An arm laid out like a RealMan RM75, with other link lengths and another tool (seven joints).
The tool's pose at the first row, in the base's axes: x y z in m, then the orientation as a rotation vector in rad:
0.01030 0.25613 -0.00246 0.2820 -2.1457 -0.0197
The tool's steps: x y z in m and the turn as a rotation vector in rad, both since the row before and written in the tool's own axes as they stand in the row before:
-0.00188 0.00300 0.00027 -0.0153 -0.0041 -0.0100
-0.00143 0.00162 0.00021 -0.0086 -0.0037 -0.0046
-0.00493 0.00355 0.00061 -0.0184 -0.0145 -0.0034
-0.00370 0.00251 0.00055 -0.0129 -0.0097 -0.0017
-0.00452 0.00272 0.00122 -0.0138 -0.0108 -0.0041
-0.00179 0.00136 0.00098 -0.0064 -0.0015 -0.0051
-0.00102 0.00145 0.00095 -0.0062 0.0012 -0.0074
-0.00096 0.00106 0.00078 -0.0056 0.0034 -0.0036
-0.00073 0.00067 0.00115 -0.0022 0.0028 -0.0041
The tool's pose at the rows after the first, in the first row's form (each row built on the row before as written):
0.01050 0.25942 -0.00379 0.2840 -2.1473 -0.0425
0.01079 0.26129 -0.00485 0.2841 -2.1497 -0.0549
0.01229 0.26580 -0.00868 0.2775 -2.1620 -0.0789
0.01344 0.26906 -0.01157 0.2721 -2.1702 -0.0953
0.01452 0.27271 -0.01542 0.2687 -2.1790 -0.1143
0.01453 0.27443 -0.01716 0.2706 -2.1792 -0.1244
0.01412 0.27607 -0.01825 0.2752 -2.1765 -0.1351
0.01387 0.27733 -0.01925 0.2760 -2.1720 -0.1426
0.01324 0.27816 -0.02035 0.2793 -2.1685 -0.1468

